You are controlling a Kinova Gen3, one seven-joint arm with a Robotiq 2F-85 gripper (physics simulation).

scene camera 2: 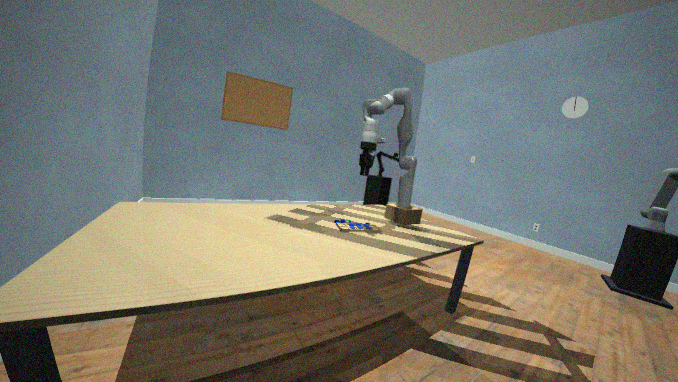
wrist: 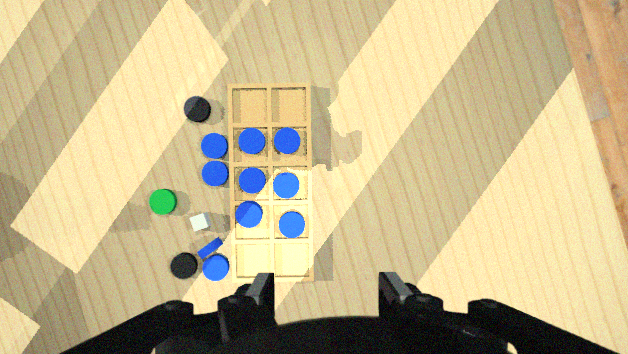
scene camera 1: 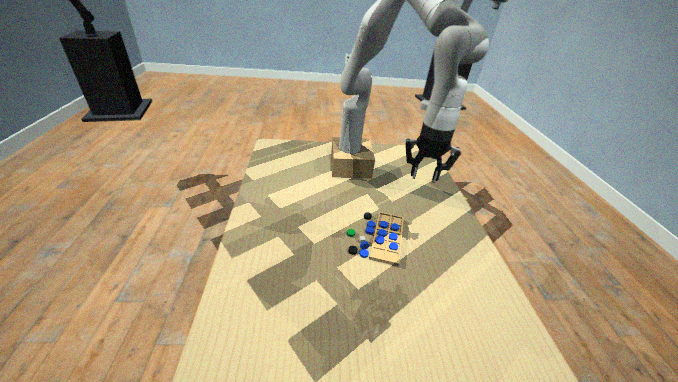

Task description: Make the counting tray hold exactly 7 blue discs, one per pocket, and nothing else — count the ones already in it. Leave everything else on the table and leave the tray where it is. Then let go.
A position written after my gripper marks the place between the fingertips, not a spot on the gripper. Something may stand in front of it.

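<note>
A wooden counting tray (scene camera 1: 379, 252) is there for me to see, and the wrist view shows the tray as well (wrist: 268, 107). I also see my own gripper (scene camera 1: 423, 179), which appears in the wrist view too (wrist: 326, 294).
</note>
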